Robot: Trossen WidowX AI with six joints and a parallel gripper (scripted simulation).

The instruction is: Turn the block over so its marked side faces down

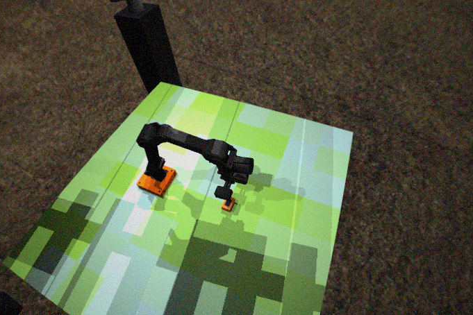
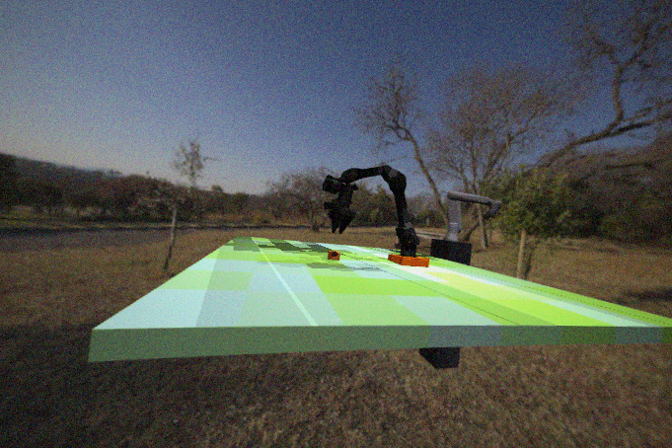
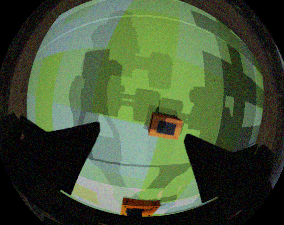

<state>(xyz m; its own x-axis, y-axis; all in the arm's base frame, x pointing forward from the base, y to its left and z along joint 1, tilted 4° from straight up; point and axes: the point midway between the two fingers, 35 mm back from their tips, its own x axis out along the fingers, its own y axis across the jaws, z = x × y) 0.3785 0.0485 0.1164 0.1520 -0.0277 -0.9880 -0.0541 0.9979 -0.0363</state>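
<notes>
My gripper tip is 90 mm above the orange block, 50 mm to the left of it and 10 mm past it.
</notes>
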